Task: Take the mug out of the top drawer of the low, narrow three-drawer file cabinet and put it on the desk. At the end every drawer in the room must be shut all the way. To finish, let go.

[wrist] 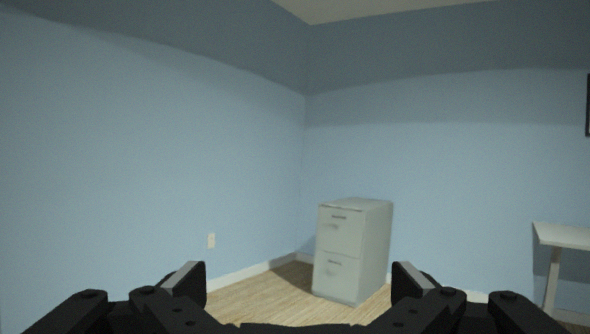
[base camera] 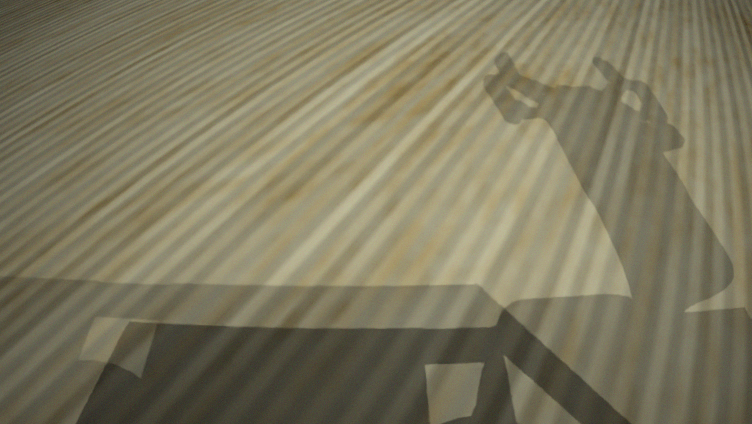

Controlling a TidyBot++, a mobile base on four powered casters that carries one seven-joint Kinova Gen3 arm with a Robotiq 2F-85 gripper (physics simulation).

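Frame: origin at the arm's base, x back, y right, z up, level; centimetres.
Seen in the pictures: gripper, fingertip midpoint: (wrist: pixel 298 283).
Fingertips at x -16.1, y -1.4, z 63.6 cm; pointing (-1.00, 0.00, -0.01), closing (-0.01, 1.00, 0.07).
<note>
A point is followed by its place in that frame.
My gripper (wrist: pixel 298 283) @(x -16.1, y -1.4, z 63.6 cm) is open and empty in the wrist view, its two black fingers far apart and facing a room corner from a distance. The end of a white desk-like table (wrist: pixel 564 235) @(x -185.5, y 157.3, z 32.3 cm) shows at the right edge of the wrist view, well beyond the right finger; most of it is cut off. The mug and the low three-drawer cabinet do not show in either view.
A grey-white cabinet (wrist: pixel 340 235) @(x -247.6, y 28.7, z 12.5 cm) with two shut drawers stands in the corner between blue walls (wrist: pixel 150 150) @(x -204.2, y -96.7, z 66.2 cm). A wall outlet (wrist: pixel 211 240) @(x -250.4, y -66.9, z 0.7 cm) is left of it. The base camera shows wood floor (base camera: pixel 315 184) @(x -49.0, y -6.1, z -39.7 cm) with shadows of the arm, open fingers and a table-like shape.
</note>
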